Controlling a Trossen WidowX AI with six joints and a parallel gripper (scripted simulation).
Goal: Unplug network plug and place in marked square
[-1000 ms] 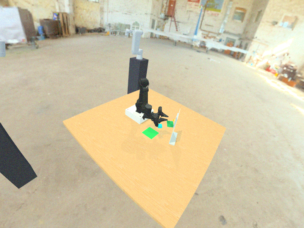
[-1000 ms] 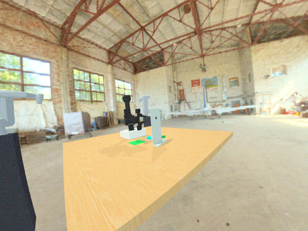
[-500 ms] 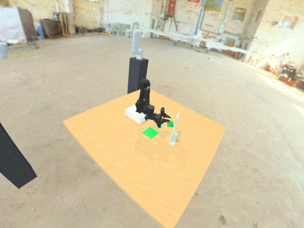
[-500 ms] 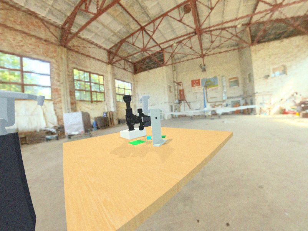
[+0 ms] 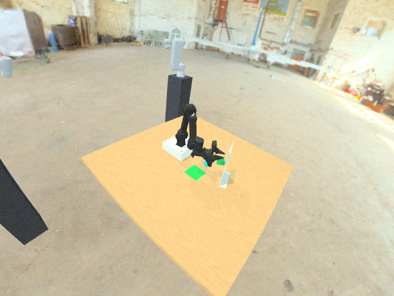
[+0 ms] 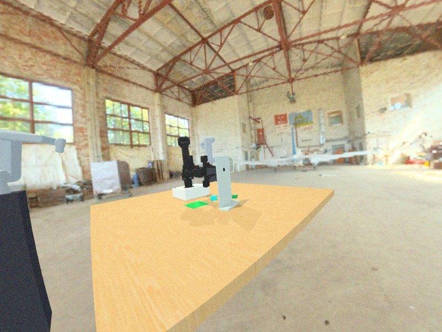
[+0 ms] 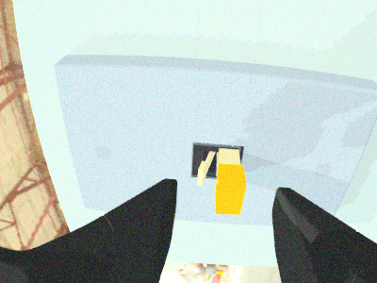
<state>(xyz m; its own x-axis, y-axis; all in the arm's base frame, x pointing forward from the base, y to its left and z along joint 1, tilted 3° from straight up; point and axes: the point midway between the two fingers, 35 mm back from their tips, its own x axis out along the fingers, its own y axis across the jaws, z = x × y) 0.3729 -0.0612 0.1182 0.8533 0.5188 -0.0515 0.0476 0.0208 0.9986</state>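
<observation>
The network plug lies 20 mm ahead of my gripper tip. Also, from my gripper tip: white upright panel (80 mm below, 30 mm ahead, 10 mm to the left); green marked square (210 mm below, 160 mm behind, 70 mm to the right).
</observation>
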